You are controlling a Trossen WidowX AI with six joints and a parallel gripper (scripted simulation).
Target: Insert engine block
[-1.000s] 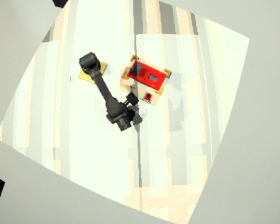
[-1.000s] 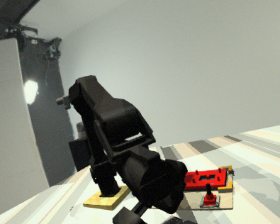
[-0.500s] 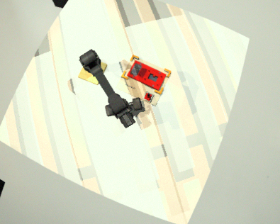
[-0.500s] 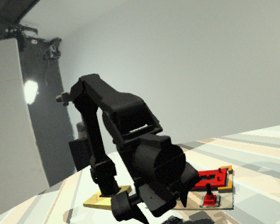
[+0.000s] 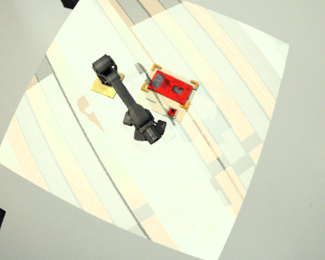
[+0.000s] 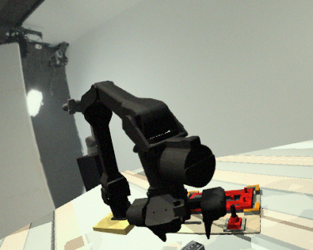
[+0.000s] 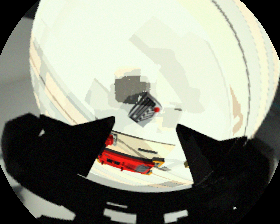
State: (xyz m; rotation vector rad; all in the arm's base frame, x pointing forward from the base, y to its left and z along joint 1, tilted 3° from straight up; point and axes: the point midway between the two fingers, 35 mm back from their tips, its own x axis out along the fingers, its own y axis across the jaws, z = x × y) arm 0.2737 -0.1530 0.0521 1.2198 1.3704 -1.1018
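My gripper tip is 4 cm above the engine block, 1 cm to the left of it and 1 cm short of it. Round my gripper tip: black upright post 11 cm to the left, 8 cm ahead, 2 cm below.
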